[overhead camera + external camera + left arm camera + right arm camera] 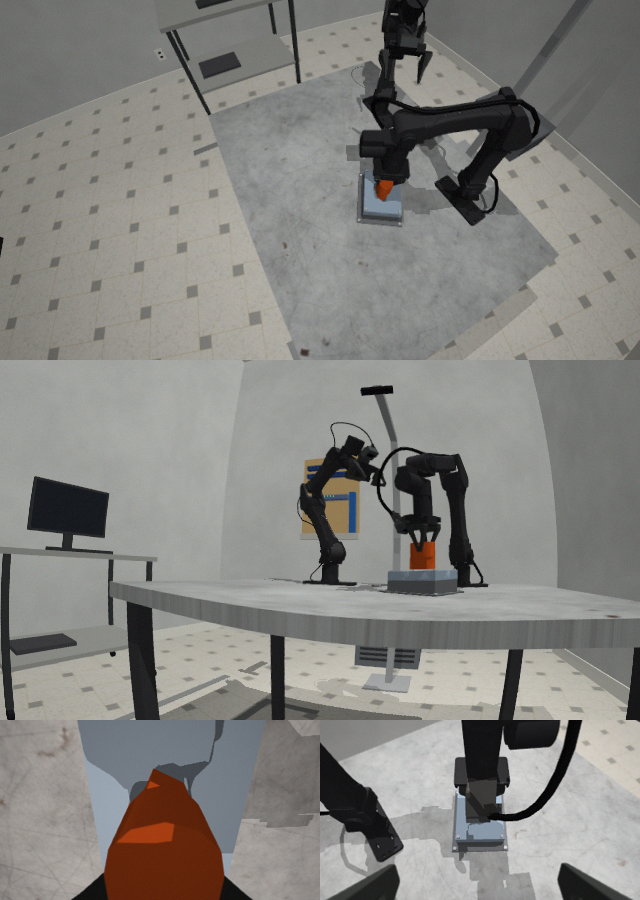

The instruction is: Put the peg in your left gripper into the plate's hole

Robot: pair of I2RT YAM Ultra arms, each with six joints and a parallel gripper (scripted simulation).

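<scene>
Now: left hand 20 mm above the orange faceted peg. Round my left hand: plate: 80 mm below, 10 mm behind.
</scene>
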